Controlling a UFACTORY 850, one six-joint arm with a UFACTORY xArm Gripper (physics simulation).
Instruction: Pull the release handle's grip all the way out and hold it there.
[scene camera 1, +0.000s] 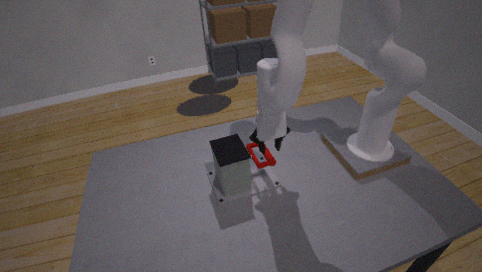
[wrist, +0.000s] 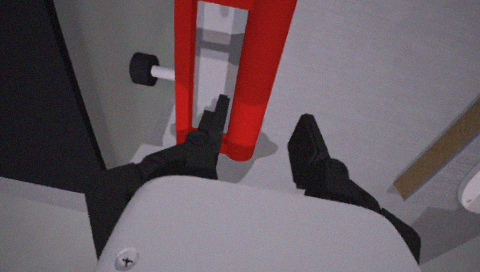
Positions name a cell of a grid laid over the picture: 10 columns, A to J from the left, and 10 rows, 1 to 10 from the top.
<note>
I see my gripper (scene camera 1: F6).
My gripper is seen too in the wrist view (wrist: F5).
</note>
